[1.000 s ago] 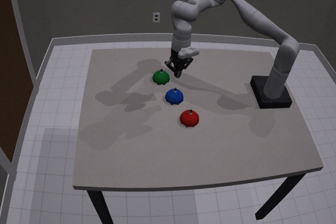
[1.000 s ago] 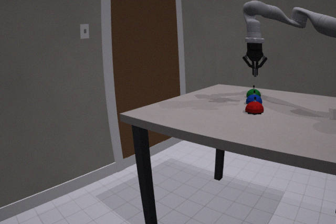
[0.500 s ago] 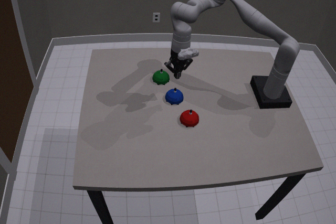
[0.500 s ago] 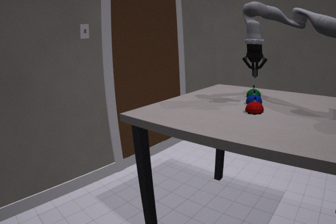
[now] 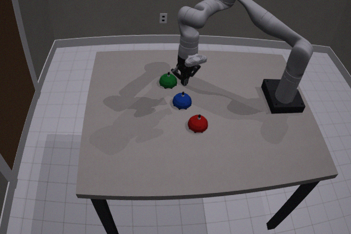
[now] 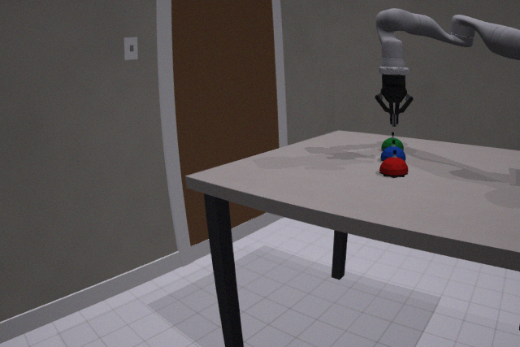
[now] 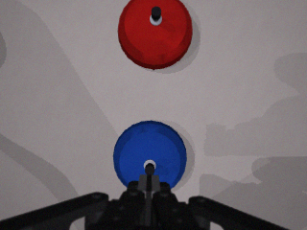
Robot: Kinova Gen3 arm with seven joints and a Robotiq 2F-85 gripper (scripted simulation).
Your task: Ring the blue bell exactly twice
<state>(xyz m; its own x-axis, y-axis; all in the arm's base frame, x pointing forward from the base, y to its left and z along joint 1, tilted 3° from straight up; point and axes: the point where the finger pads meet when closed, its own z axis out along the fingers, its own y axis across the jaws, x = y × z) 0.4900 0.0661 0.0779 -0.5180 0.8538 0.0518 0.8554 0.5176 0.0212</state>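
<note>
The blue bell is 90 mm below my hand. Also, from my hand: red bell 120 mm to the left, 90 mm below, 70 mm behind; then green bell 120 mm to the right, 90 mm below, 70 mm ahead.
</note>
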